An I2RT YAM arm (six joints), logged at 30 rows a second.
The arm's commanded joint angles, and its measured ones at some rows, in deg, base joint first. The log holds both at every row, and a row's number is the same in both.
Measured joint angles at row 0: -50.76, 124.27, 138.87, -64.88, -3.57, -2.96
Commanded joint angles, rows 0 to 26: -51.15, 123.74, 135.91, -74.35, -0.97, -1.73; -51.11, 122.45, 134.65, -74.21, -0.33, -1.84; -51.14, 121.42, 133.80, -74.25, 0.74, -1.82; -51.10, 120.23, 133.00, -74.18, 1.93, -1.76; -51.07, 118.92, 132.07, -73.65, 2.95, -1.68; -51.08, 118.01, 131.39, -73.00, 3.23, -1.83; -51.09, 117.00, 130.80, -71.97, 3.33, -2.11; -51.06, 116.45, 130.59, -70.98, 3.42, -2.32; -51.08, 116.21, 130.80, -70.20, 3.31, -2.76; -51.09, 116.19, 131.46, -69.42, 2.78, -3.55; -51.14, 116.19, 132.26, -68.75, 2.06, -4.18; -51.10, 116.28, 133.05, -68.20, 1.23, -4.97; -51.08, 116.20, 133.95, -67.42, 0.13, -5.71; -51.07, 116.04, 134.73, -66.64, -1.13, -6.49; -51.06, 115.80, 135.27, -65.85, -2.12, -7.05; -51.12, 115.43, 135.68, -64.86, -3.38, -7.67; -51.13, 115.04, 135.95, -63.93, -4.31, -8.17; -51.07, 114.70, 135.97, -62.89, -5.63, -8.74; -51.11, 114.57, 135.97, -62.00, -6.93, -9.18; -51.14, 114.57, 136.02, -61.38, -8.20, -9.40; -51.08, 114.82, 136.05, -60.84, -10.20, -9.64; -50.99, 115.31, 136.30, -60.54, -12.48, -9.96; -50.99, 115.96, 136.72, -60.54, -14.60, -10.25; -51.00, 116.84, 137.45, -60.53, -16.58, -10.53; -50.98, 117.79, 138.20, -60.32, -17.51, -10.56; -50.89, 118.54, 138.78, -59.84, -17.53, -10.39; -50.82, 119.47, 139.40, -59.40, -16.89, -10.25
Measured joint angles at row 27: -50.94, 117.21, 137.34, -61.23, -12.67, -9.26
